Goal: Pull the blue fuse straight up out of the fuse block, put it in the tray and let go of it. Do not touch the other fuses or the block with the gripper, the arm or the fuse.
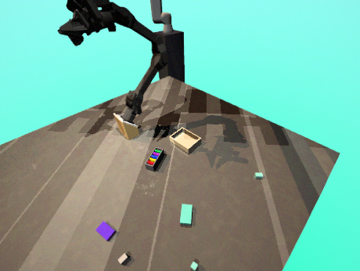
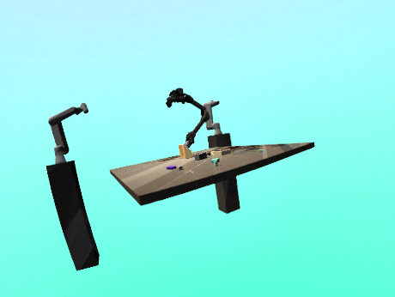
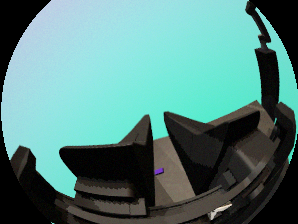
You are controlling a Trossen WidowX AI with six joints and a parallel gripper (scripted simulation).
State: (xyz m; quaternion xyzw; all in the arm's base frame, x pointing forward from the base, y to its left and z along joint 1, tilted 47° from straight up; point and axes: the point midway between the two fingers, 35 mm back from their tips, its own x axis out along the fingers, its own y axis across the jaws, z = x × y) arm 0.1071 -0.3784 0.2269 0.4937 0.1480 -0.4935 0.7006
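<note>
Right now the blue fuse is 20 cm ahead of my gripper tip, 13 cm to the left of it and 50 cm below it. The rest, counted from my gripper tip: yellow fuse: 21 cm ahead, 12 cm to the left, 50 cm below; then purple fuse: 19 cm ahead, 15 cm to the left, 50 cm below; then red fuse: 22 cm ahead, 10 cm to the left, 50 cm below.
</note>
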